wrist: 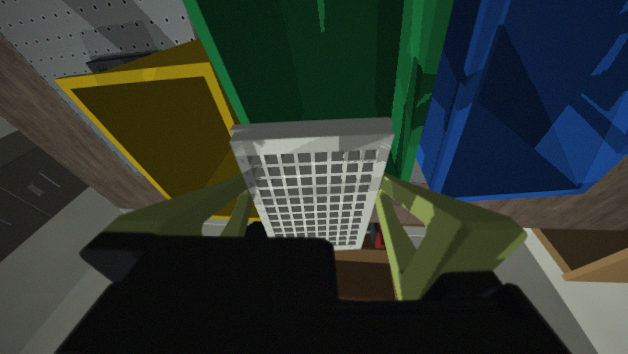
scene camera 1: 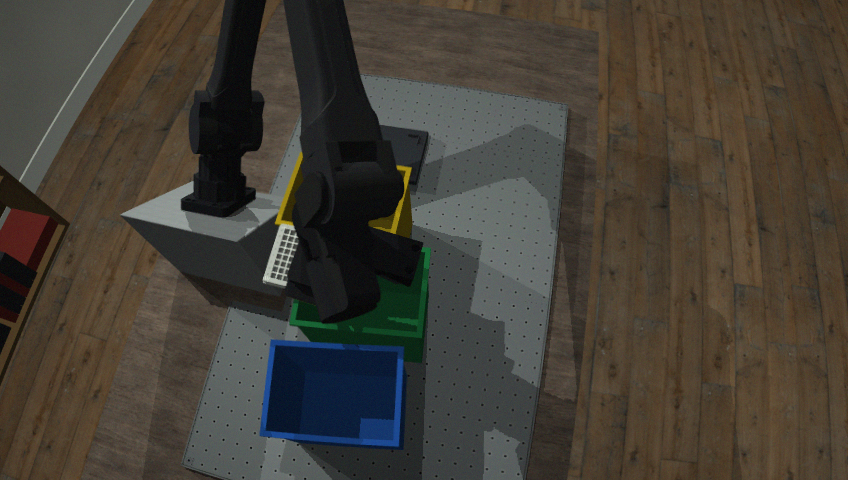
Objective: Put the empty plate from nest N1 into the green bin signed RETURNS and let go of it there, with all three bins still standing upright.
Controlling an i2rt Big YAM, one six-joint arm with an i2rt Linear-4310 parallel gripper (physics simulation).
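Places are measured from the arm's base along level axes (x ahead, y left, z up), in metres.
Pixels of known places: gripper, fingertip midpoint: [wrist: 314,177]; arm's base, link origin: [scene camera 1: 219,202].
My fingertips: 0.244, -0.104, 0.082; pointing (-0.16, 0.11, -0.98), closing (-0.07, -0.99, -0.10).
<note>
Ahead of a thing's pixels: the offset from my fingertips to its top centre, as dx, dy, dz. Level surfaces: height alone.
The white plate {-0.020, +0.000, +0.022} [scene camera 1: 278,256] [wrist: 316,192] has a grid of square wells, which look empty. My gripper [wrist: 314,177] is shut on its two long sides with yellow-green fingers; the arm hides the fingers in the scene view. The plate is held above the bins. In the wrist view its far edge overlaps the green bin {+0.039, -0.007, -0.029} [scene camera 1: 380,343] [wrist: 220,67], whose inside lies beyond it. In the scene view the plate's left end sticks out left of the arm, beside the green and yellow bins. The green bin stands upright, partly hidden by the arm. No sign is readable.
The yellow bin {-0.022, +0.126, -0.029} [scene camera 1: 404,217] [wrist: 142,75] stands upright behind the green one, and the blue bin {+0.037, -0.157, -0.029} [scene camera 1: 336,441] [wrist: 449,150] upright in front. A dark nest {-0.029, +0.327, -0.194} [scene camera 1: 411,151] [wrist: 117,61] lies behind the yellow bin. A grey pedestal [scene camera 1: 196,249] stands left of the perforated board {dz -0.209} [scene camera 1: 511,237].
</note>
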